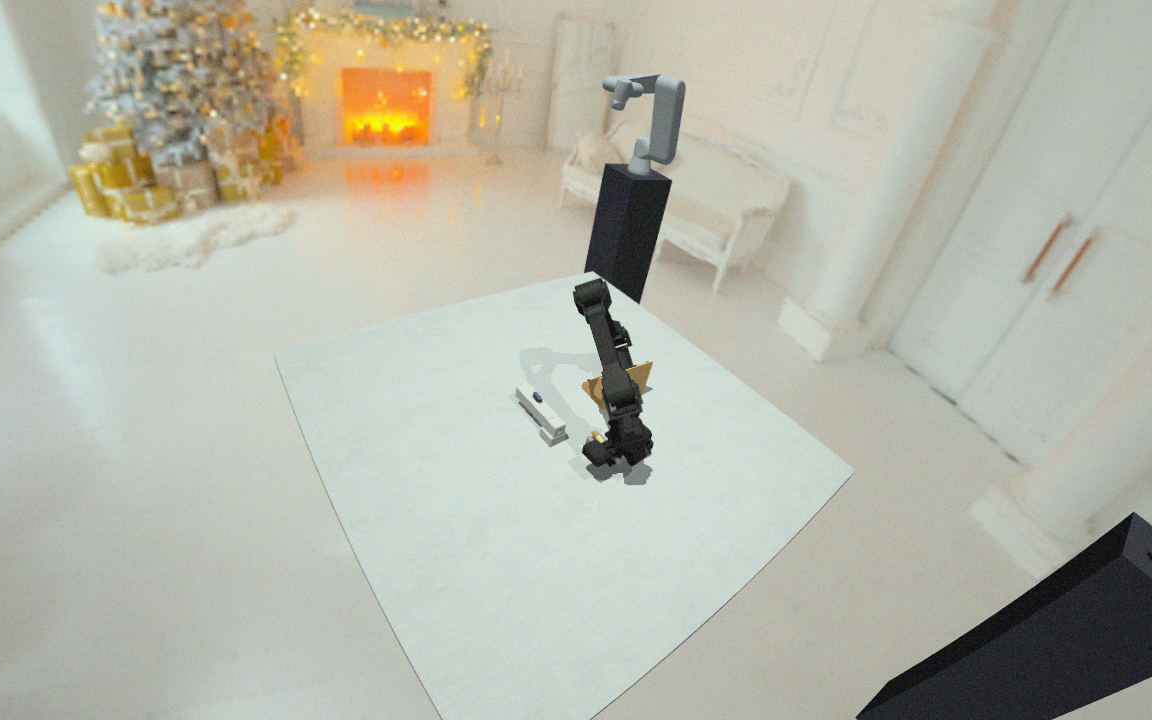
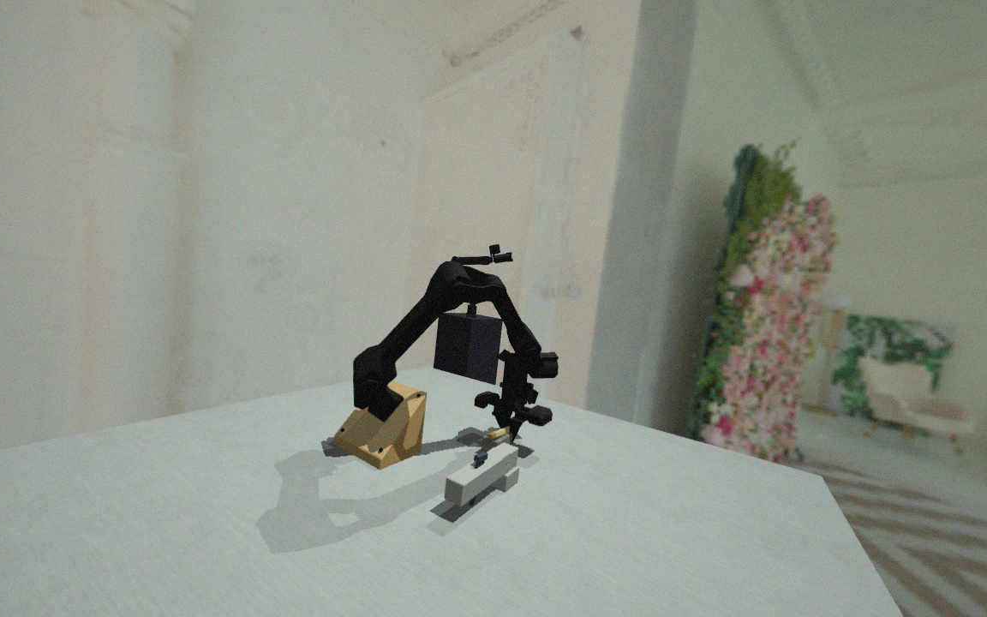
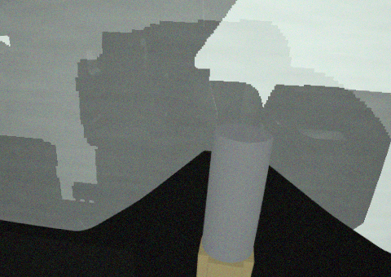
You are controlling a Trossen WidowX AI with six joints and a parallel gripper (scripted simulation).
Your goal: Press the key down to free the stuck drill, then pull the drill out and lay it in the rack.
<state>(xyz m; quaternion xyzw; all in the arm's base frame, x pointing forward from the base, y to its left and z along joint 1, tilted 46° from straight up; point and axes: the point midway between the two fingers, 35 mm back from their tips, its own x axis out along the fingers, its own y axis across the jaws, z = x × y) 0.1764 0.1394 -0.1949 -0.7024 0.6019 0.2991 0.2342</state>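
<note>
Now: gripper tip 40 mm to the left of the drill and 40 mm below it. The rest, counted from my gripper tip: dark blue key 230 mm to the right, 110 mm ahead, 40 mm above; then grey grooved rack 50 mm to the right, 10 mm ahead, 10 mm above; then grey housing 210 mm to the right, 100 mm ahead, 30 mm above.
</note>
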